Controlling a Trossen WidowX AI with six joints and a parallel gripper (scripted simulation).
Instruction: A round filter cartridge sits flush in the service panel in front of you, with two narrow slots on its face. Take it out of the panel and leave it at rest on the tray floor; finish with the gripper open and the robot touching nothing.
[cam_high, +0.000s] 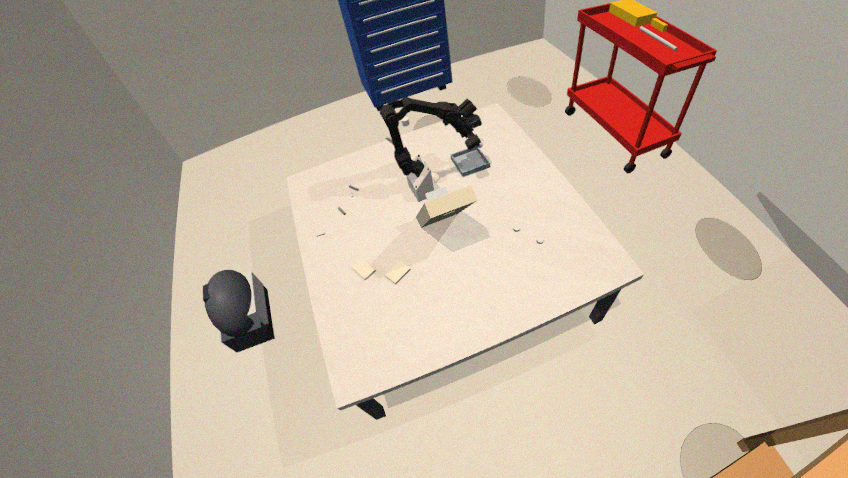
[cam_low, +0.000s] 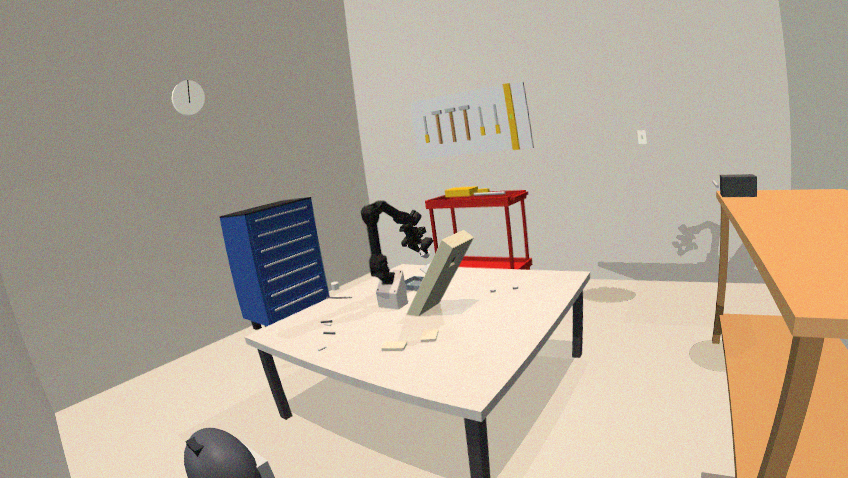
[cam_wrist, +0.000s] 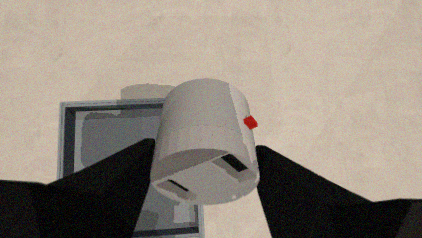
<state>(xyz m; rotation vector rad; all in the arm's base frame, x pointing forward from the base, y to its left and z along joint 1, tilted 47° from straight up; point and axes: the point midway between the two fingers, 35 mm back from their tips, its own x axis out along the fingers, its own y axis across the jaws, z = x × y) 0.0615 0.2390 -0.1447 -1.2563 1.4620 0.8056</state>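
The grey tray lies 18 cm below my gripper tip and 7 cm behind it. Round my gripper tip: round grey filter cartridge: right at my gripper tip.
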